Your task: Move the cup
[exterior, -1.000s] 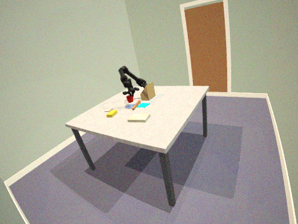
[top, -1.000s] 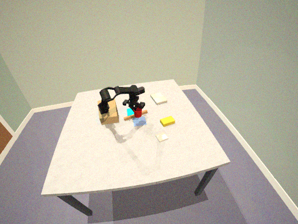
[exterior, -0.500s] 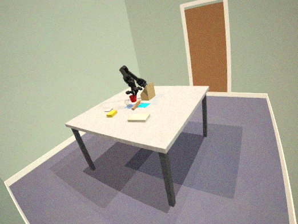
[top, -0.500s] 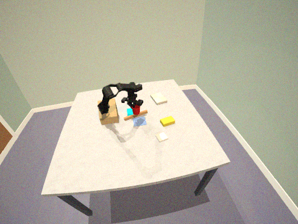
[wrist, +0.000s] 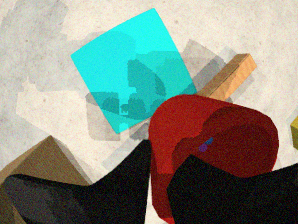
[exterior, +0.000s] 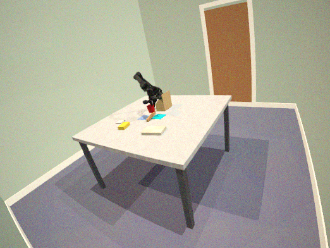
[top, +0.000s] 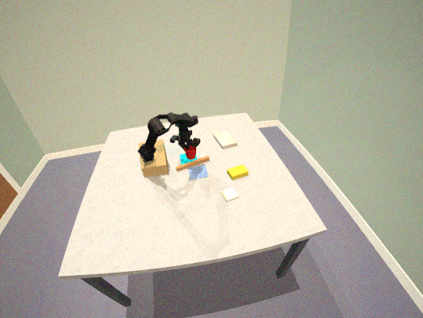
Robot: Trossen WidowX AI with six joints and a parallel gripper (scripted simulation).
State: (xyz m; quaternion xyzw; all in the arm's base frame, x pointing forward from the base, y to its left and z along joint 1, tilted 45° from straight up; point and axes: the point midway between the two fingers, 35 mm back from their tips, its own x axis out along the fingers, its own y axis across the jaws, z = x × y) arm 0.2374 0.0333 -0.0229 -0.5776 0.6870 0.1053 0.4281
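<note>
Now: gripper tip 10 mm short of the cyan pad, 40 mm to the right of it and 100 mm above it. Also, from my gripper tip: light blue pad (60 mm ahead, 110 mm to the right, 100 mm below); then red cup (30 mm ahead, 20 mm to the right); then thin wooden bar (30 mm ahead, 30 mm to the right, 90 mm below).
</note>
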